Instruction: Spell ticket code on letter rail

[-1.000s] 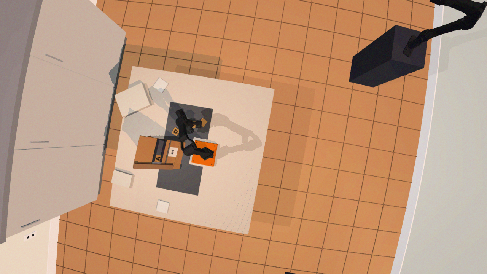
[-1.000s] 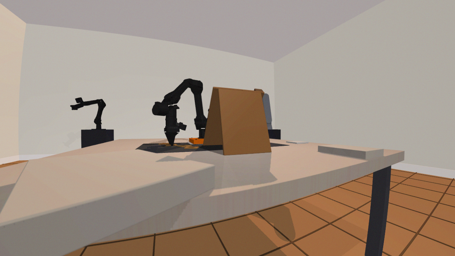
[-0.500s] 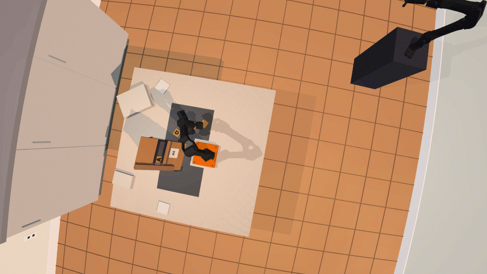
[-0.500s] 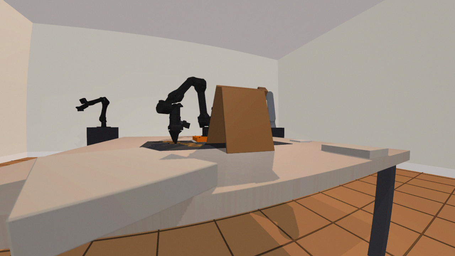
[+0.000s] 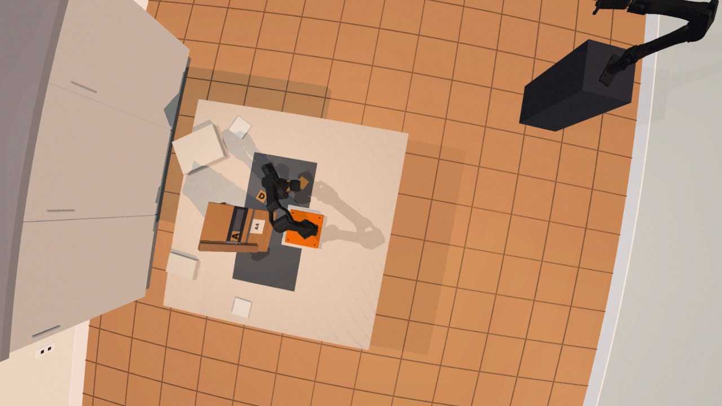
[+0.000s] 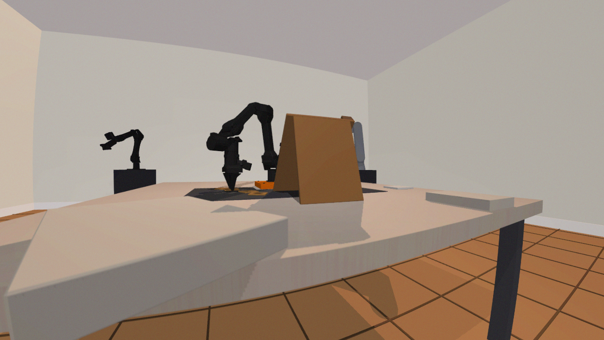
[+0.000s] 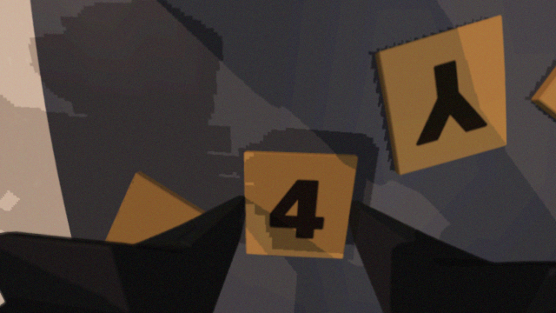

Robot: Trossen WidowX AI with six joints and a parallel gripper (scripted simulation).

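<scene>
Right now my gripper tip is 6 cm to the right of the tile marked y and 6 cm short of it. Round my gripper tip: tile marked d (14 cm ahead, 9 cm to the left); then white ticket (26 cm to the left, 11 cm ahead, 7 cm above); then blank tile (8 cm behind, 3 cm to the right).
</scene>
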